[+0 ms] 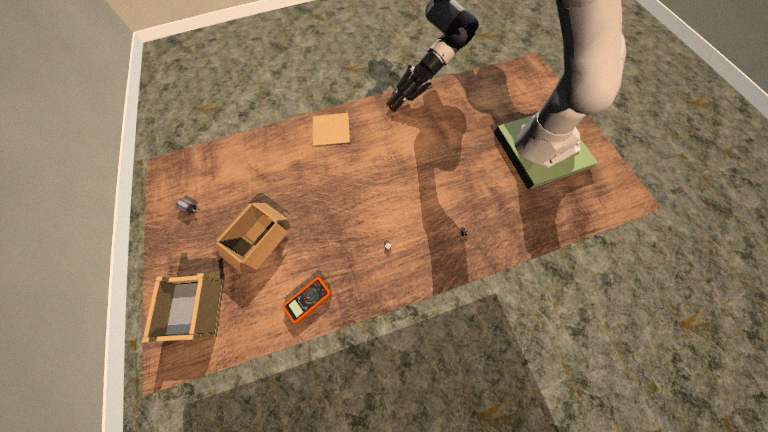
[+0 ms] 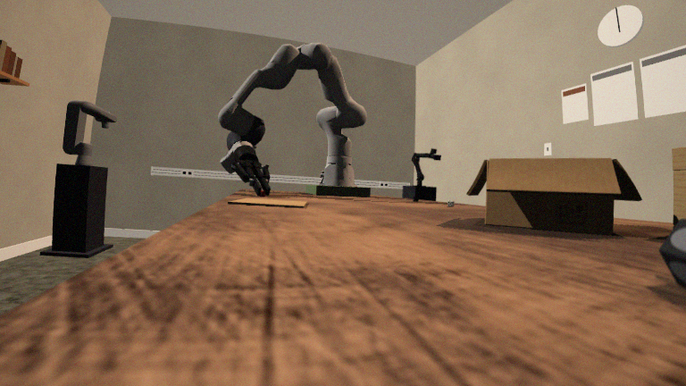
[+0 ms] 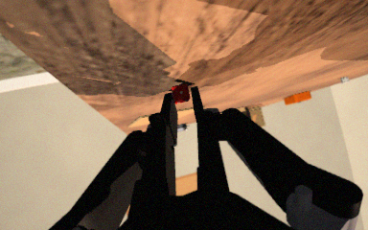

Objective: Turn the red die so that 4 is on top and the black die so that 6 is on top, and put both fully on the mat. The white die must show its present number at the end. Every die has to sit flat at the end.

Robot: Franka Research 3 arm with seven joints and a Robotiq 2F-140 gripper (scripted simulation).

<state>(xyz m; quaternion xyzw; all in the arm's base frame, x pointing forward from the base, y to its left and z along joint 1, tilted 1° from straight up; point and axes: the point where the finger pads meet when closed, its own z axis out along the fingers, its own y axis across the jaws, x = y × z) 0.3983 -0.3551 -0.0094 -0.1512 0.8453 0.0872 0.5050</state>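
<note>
Right now my hand is 20 mm short of the red die, 10 mm to the right of it and 20 mm above it. Round my hand: tan mat: 270 mm ahead, 30 mm to the left, 30 mm below; white die: 200 mm ahead, 530 mm to the left, 20 mm below; black die: 40 mm behind, 560 mm to the left, 20 mm below.
</note>
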